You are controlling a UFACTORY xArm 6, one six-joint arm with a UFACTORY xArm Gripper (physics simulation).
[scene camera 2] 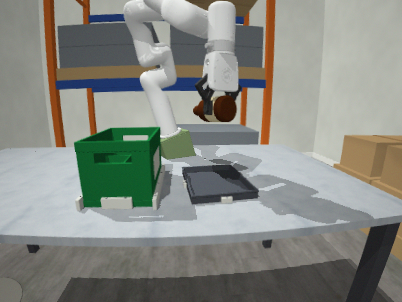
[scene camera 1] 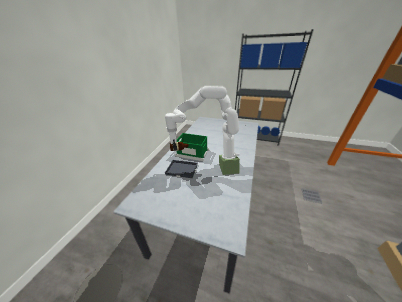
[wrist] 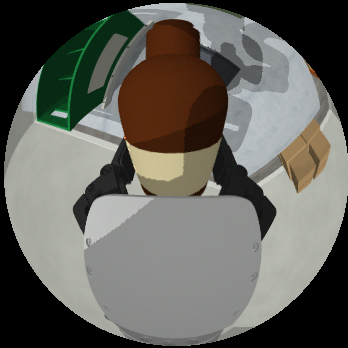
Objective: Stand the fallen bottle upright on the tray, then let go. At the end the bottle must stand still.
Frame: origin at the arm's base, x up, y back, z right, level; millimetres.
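Seen in the pictures: gripper, fingertip midpoint: (scene camera 2: 219, 114) (scene camera 1: 175, 147); arm's base at its link origin: (scene camera 2: 169, 133) (scene camera 1: 228, 156).
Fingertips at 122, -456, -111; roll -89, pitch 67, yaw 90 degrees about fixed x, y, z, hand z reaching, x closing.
Pixels of each thing's middle, then the offset from my fingertips to it, as dx, dy, dz. Level surfaces: height alone.
- brown bottle at the middle of its body: (wrist: 172, 109) (scene camera 2: 210, 109) (scene camera 1: 179, 146) +12, +35, +15
- green crate at the middle of its body: (scene camera 2: 127, 160) (scene camera 1: 192, 146) -144, +75, +271
- table at its surface level: dx -231
The brown bottle (scene camera 1: 182, 146) (scene camera 2: 226, 109) (wrist: 172, 100) with a cream label lies about level in the air. In scene camera 2 its round base faces the camera at a slant, and its neck points back and left. My gripper (scene camera 1: 173, 146) (scene camera 2: 220, 106) (wrist: 173, 140) points down and is shut on the bottle around its label, well above the table. The dark, low-rimmed tray (scene camera 1: 181, 169) (scene camera 2: 215, 183) (wrist: 222, 66) lies flat on the table, lower than the bottle and apart from it. In the wrist view the bottle hides much of the tray.
A green crate (scene camera 1: 201, 149) (scene camera 2: 120, 177) (wrist: 92, 50) stands beside the tray, within pale corner pieces on the table (scene camera 1: 210, 220) (scene camera 2: 45, 220). The arm's green base block (scene camera 1: 229, 165) (scene camera 2: 178, 145) is behind the tray in scene camera 2. Cardboard boxes (scene camera 2: 367, 155) (wrist: 306, 156) stand beyond the table.
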